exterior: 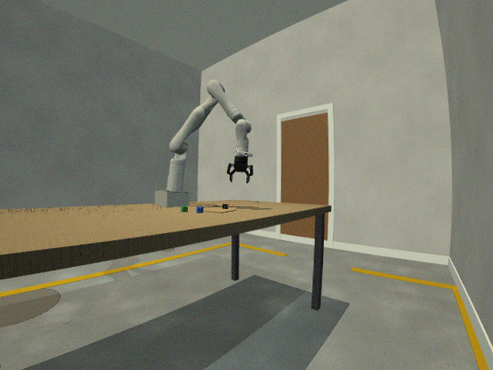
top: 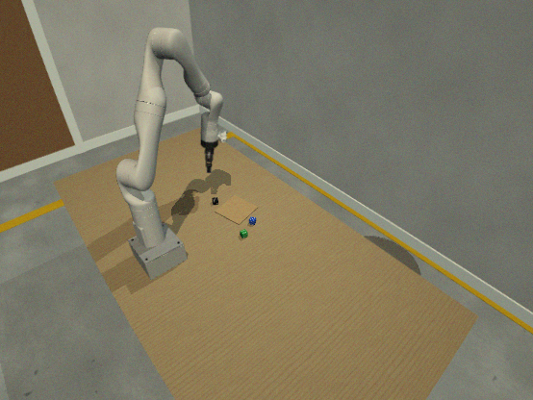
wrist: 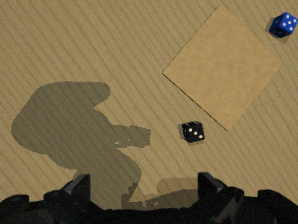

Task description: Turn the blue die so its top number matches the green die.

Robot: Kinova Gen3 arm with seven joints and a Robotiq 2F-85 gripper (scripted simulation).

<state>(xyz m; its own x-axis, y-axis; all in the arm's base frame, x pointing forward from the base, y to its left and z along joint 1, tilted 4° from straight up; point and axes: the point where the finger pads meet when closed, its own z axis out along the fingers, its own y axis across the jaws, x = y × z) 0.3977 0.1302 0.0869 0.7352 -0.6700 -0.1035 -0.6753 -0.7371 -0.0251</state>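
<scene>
My hand is 10 mm past the tan mat, 180 mm to the left of it and 150 mm above it. Also, from my hand: black die 40 mm behind, 70 mm to the right, 140 mm below; then blue die 20 mm behind, 290 mm to the right, 140 mm below; then green die 100 mm behind, 310 mm to the right, 140 mm below.
</scene>
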